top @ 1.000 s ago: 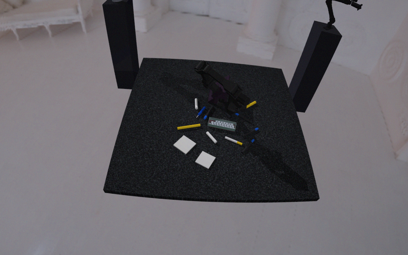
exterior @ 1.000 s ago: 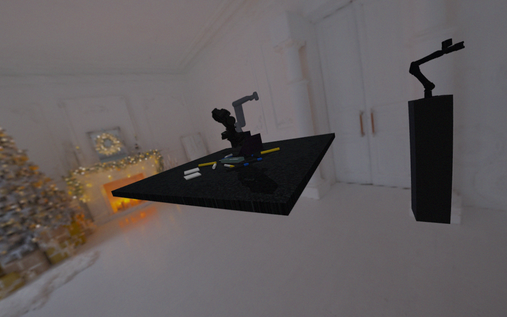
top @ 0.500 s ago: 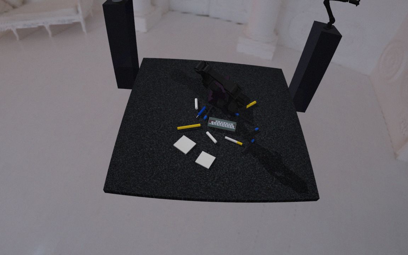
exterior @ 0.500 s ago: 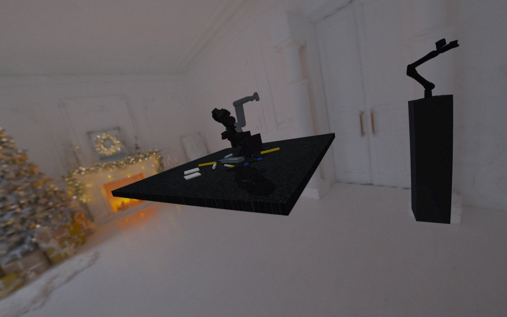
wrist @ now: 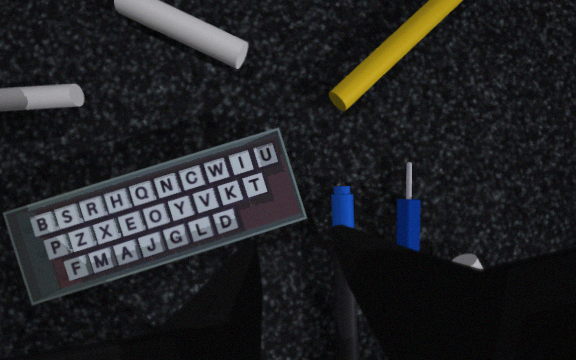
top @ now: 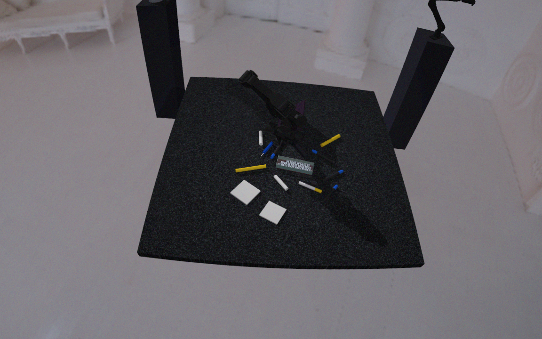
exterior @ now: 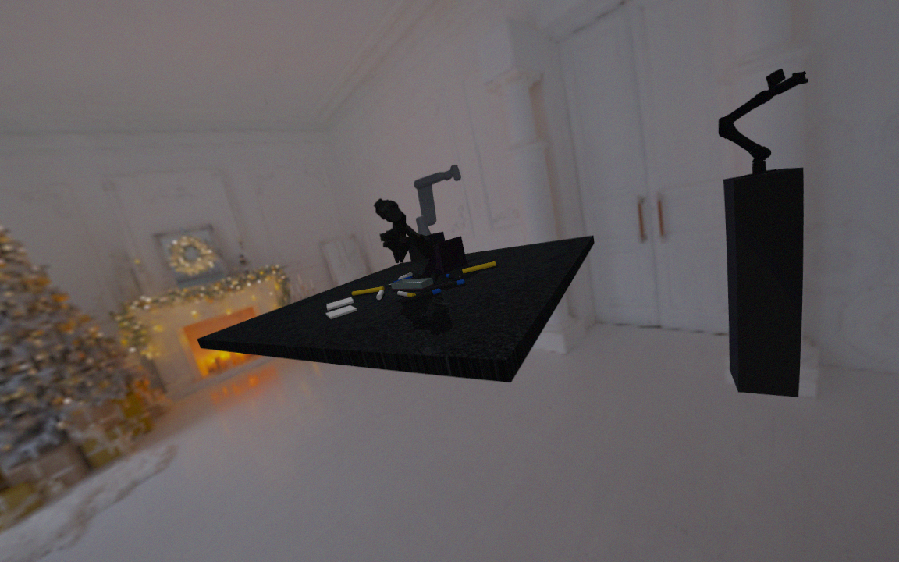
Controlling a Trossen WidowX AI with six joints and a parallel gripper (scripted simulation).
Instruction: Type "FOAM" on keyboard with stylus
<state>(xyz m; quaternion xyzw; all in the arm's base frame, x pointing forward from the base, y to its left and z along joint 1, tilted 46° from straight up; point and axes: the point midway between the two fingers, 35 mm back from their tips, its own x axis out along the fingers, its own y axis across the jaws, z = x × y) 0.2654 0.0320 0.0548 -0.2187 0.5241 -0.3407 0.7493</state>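
Now: gripper tip 90 mm above the stylus, 80 mm to the left of it and 40 mm past it.
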